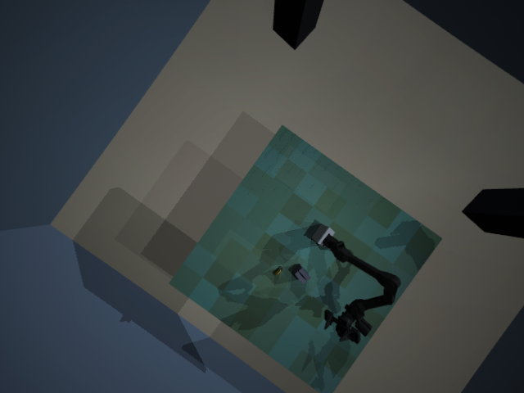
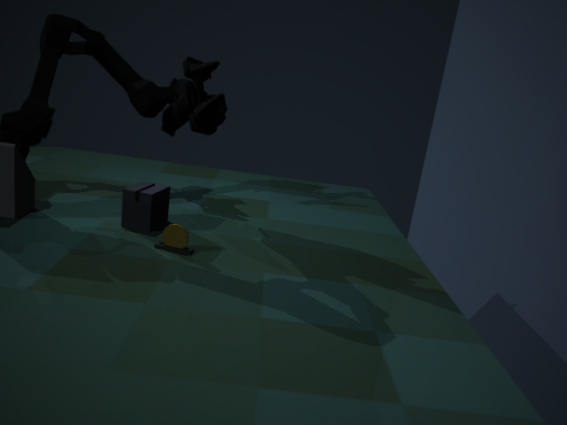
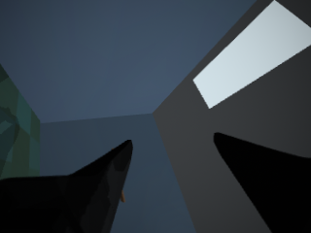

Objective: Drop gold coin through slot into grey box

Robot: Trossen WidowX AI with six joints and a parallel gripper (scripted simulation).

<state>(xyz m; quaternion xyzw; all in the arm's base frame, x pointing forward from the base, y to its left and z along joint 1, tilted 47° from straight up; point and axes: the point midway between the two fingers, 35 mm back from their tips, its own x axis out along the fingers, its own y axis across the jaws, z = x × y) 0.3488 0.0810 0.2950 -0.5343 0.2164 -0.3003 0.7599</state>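
Now: gripper tip 320 mm to the left of the gold coin, 270 mm above it and 20 mm short of it.
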